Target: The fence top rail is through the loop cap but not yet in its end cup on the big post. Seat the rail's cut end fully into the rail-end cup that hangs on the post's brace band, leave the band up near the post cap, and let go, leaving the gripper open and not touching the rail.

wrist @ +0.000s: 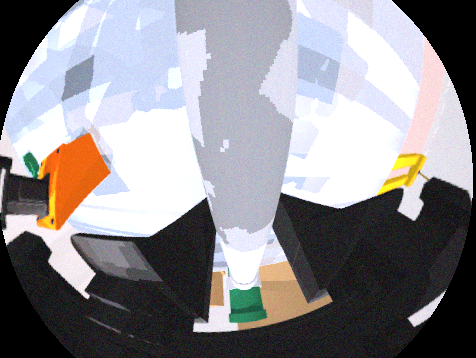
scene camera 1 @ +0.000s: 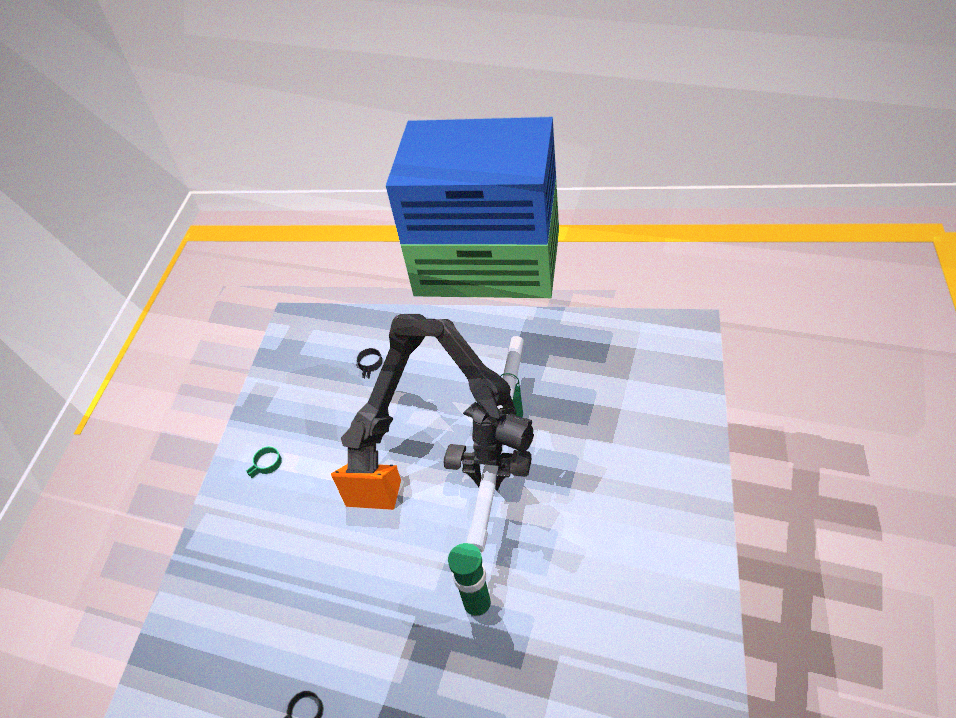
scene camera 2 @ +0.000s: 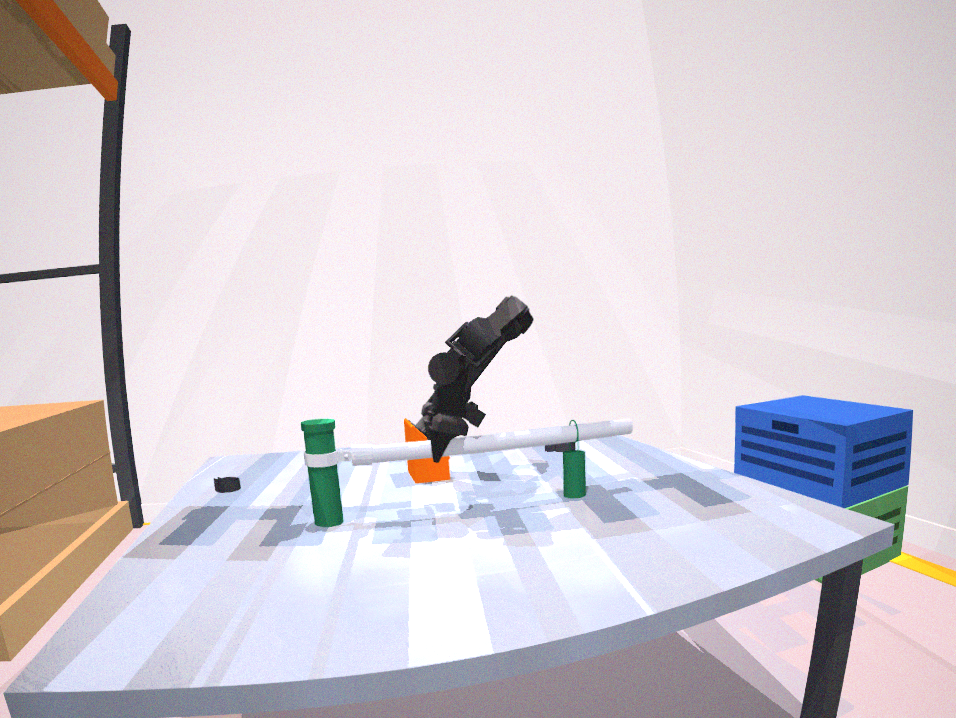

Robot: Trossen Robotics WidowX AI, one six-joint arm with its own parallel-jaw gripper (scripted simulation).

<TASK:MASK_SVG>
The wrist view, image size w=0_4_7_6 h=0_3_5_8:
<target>white top rail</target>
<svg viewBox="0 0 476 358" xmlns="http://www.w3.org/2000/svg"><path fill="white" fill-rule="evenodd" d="M174 0L177 51L185 93L183 97L207 206L213 216L231 277L239 284L250 283L257 276L263 251L270 238L293 135L291 131L294 127L298 83L299 26L298 7L295 3L297 0Z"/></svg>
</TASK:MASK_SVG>
